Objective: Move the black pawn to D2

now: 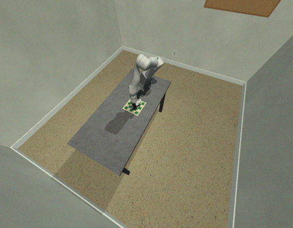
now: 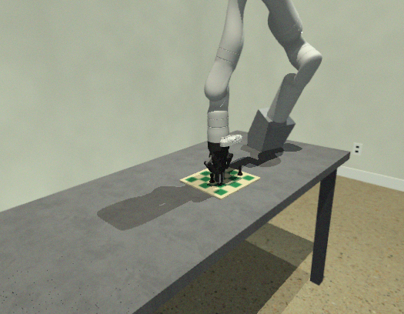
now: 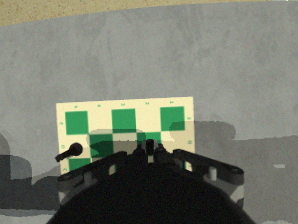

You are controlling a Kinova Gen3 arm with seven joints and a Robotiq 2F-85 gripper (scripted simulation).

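The black pawn lies 1 cm below my hand. The rest, counted from my hand: white piece: 12 cm behind, 6 cm to the right, 2 cm below; then green-and-cream chessboard: 4 cm behind, 3 cm to the right, 3 cm below.
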